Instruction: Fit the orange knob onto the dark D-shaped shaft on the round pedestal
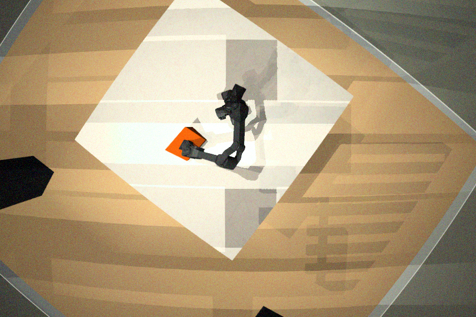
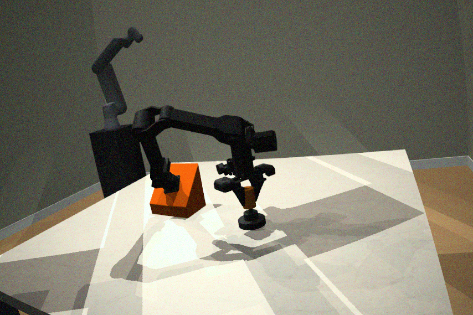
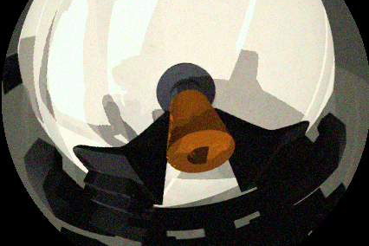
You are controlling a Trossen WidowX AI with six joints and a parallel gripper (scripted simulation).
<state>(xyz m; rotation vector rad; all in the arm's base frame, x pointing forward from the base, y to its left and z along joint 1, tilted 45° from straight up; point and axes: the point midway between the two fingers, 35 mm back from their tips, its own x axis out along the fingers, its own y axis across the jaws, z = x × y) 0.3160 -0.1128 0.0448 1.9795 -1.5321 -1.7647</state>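
Right now the orange knob is 2 cm above my gripper tip. Also, from my gripper tip: round dark pedestal: 4 cm below.
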